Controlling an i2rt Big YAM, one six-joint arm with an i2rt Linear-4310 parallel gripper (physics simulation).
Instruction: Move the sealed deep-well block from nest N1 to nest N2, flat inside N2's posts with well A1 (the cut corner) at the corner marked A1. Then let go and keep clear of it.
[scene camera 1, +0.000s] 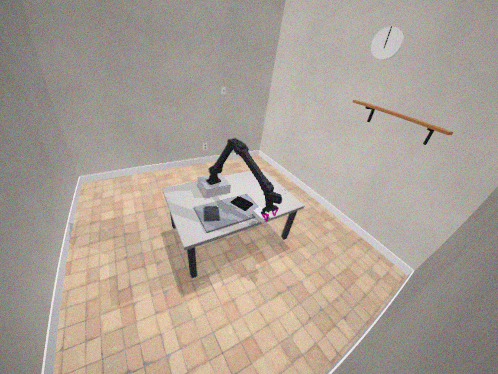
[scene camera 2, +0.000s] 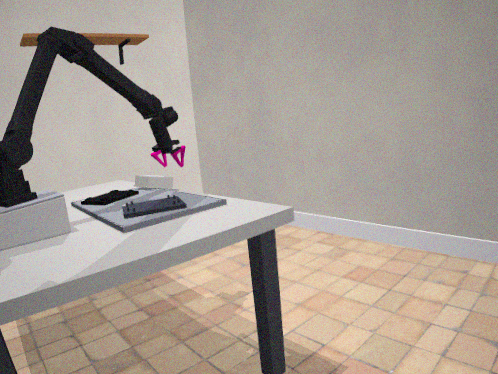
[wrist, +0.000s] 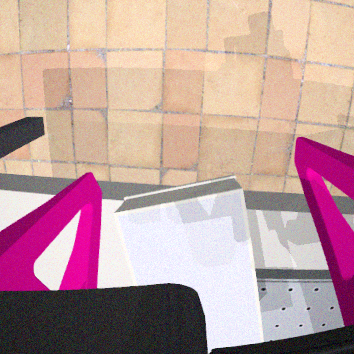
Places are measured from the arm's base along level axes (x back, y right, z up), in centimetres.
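Pixels of known places: gripper, fingertip midpoint: (scene camera 1: 270, 218) (scene camera 2: 173, 166) (wrist: 193, 165); arm's base, origin of the base link: (scene camera 1: 213, 181) (scene camera 2: 16, 202).
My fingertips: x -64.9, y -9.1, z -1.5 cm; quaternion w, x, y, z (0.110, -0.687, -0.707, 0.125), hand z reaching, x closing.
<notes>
For each thing: its middle in the pictures, then the offset to it from my fingertips. Level surfaces: height alone.
- white block, body centre: (wrist: 195, 272) (scene camera 2: 153, 181) (scene camera 1: 261, 214) dx +9.9, dy -1.2, dz -4.1 cm
- black nest, body centre: (scene camera 2: 110, 196) (scene camera 1: 242, 202) dx +31.5, dy +1.5, dz -5.0 cm
- dark grey nest, body centre: (scene camera 2: 152, 204) (scene camera 1: 211, 212) dx +35.5, dy +30.8, dz -4.8 cm
- grey perforated board, body centre: (scene camera 2: 136, 203) (scene camera 1: 229, 210) dx +30.7, dy +16.1, dz -6.4 cm
- white table, its level: dz -7.1 cm
A white block (scene camera 1: 259, 214) (scene camera 2: 153, 181) (wrist: 195, 250), which looks like the sealed deep-well block, lies outside both nests, beside the board at the table's edge. Its cut corner cannot be made out. A black nest (scene camera 1: 242, 202) (scene camera 2: 107, 197) and a dark grey nest (scene camera 1: 211, 213) (scene camera 2: 155, 205) with small upright posts sit on the grey perforated board (scene camera 1: 227, 221) (scene camera 2: 207, 201) (wrist: 300, 300). The labels N1, N2 and A1 are too small to read. My gripper (scene camera 1: 270, 217) (scene camera 2: 173, 165) (wrist: 193, 165) is open and empty, above the white block, its magenta fingers wide apart and clear of it.
The arm stands on a grey box base (scene camera 1: 214, 187) (scene camera 2: 37, 220) behind the board on the white table (scene camera 1: 180, 220) (scene camera 2: 250, 211). The table's edge (wrist: 277, 201) runs close to the white block, with the tiled floor beyond it. A wooden rail (scene camera 1: 402, 117) (scene camera 2: 110, 39) is on the wall.
</notes>
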